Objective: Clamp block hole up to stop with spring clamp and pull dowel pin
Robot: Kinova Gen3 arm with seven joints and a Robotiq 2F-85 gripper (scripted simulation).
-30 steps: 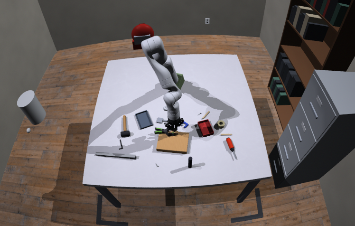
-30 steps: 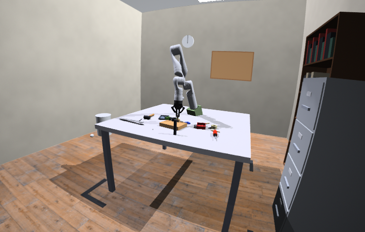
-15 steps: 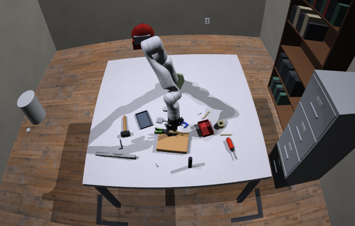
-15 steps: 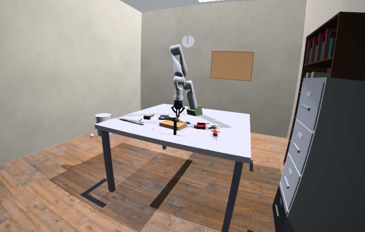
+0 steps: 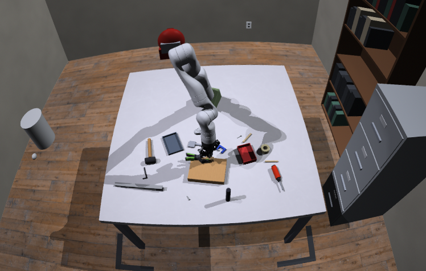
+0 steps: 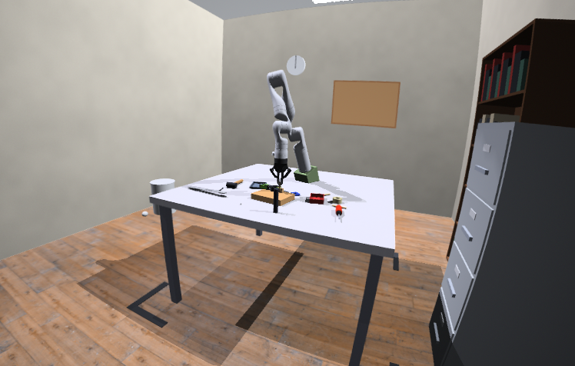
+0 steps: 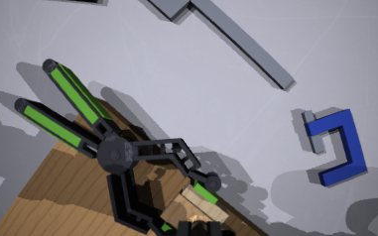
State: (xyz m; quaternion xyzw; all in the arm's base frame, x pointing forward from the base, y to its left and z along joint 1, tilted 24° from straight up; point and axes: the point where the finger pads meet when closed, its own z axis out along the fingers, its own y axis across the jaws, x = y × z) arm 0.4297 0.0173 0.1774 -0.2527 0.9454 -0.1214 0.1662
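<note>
Right now the round dowel pin is 20 mm below my hand. From my hand the other things lie so: grey t-shaped tool 130 mm behind, 70 mm to the right, 90 mm below; wooden bench board 50 mm ahead, 20 mm to the right, 70 mm below; wooden block 50 mm below.
</note>
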